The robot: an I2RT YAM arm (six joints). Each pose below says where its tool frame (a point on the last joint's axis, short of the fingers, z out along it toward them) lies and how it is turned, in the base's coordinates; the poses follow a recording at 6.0 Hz.
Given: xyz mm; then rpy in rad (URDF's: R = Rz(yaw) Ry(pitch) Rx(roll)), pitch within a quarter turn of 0, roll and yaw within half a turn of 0.
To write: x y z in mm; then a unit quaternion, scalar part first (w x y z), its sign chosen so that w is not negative. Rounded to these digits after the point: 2 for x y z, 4 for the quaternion.
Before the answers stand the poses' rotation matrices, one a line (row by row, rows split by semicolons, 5 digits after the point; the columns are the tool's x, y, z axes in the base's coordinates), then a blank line. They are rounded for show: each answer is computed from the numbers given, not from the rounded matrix.
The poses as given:
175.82, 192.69, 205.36, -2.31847, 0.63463, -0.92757
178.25, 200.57, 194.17, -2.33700, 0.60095, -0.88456
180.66, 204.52, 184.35, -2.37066, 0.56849, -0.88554
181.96, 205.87, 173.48, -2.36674, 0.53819, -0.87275
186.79, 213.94, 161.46, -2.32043, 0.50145, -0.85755
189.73, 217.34, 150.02, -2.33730, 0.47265, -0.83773
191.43, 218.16, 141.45, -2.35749, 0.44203, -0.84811
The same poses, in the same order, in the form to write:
0.48300 -0.80481 0.34496; -0.64437 -0.05995 0.76236; -0.59288 -0.59050 -0.54755
0.52262 -0.79459 0.30902; -0.63809 -0.12417 0.75988; -0.56543 -0.59431 -0.57192
0.53333 -0.79275 0.29513; -0.65248 -0.16349 0.73996; -0.53836 -0.58721 -0.60445
0.55187 -0.77788 0.30057; -0.65780 -0.18451 0.73024; -0.51258 -0.60071 -0.61352
0.57374 -0.74549 0.33922; -0.66314 -0.17974 0.72660; -0.48070 -0.64183 -0.59748
0.59579 -0.73488 0.32401; -0.66165 -0.22044 0.71667; -0.45525 -0.64137 -0.61758
0.59783 -0.73084 0.32934; -0.67794 -0.24171 0.69424; -0.42778 -0.63831 -0.63997

175.82, 192.69, 205.36, 0.4678, -0.7229, 0.5011, 0.0857
178.25, 200.57, 194.17, 0.4546, -0.7448, 0.4809, 0.0861
180.66, 204.52, 184.35, 0.4374, -0.7585, 0.4763, 0.0802
181.96, 205.87, 173.48, 0.4341, -0.7665, 0.4683, 0.0692
186.79, 213.94, 161.46, 0.4462, -0.7666, 0.4593, 0.0461
189.73, 217.34, 150.02, 0.4353, -0.7800, 0.4476, 0.0421
191.43, 218.16, 141.45, 0.4231, -0.7873, 0.4473, 0.0313

